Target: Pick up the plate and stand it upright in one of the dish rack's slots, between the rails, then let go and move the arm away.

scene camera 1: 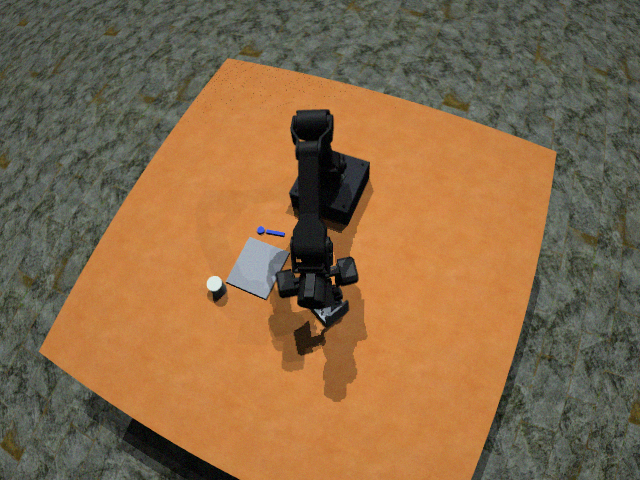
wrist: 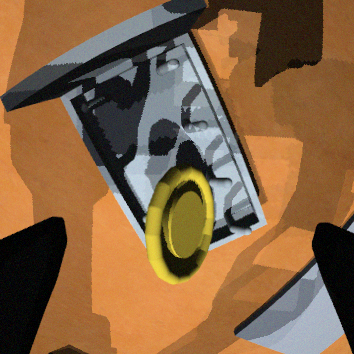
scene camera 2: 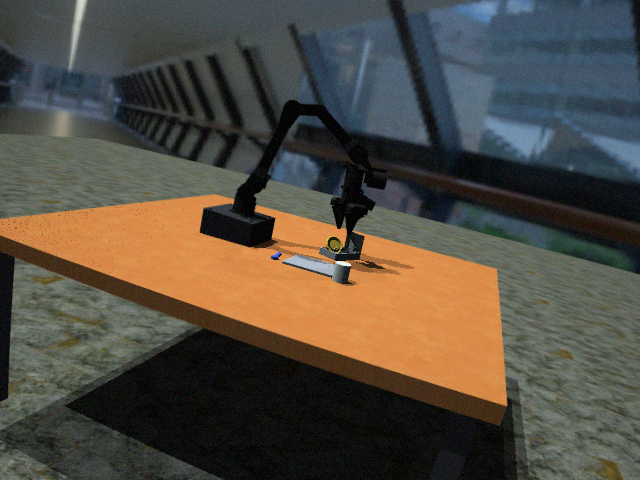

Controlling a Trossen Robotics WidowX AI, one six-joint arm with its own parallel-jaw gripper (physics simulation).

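Note:
The yellow plate [scene camera 2: 333, 244] [wrist: 187, 225] stands steeply on edge at the end of the grey dish rack [scene camera 1: 337, 313] [scene camera 2: 338, 255] [wrist: 100, 50] away from its tall end panel. Its face shows as an oval in the wrist view, somewhat tilted. Short pegs show inside the rack; I cannot tell whether the plate sits between two rails. In scene camera 1 the arm hides the plate. My gripper [scene camera 2: 344, 228] [wrist: 194, 235] is open and empty, pointing down above the rack, with its fingers apart from the plate.
A flat grey square board [scene camera 1: 253, 266] [scene camera 2: 310, 264] [wrist: 305, 320] lies beside the rack. A white-topped cylinder [scene camera 1: 214, 284] [scene camera 2: 341, 273] stands by the board's far side from the arm. A small blue spoon-like thing [scene camera 1: 275, 233] [scene camera 2: 276, 255] lies between the board and the black arm base [scene camera 1: 356, 175] [scene camera 2: 235, 224].

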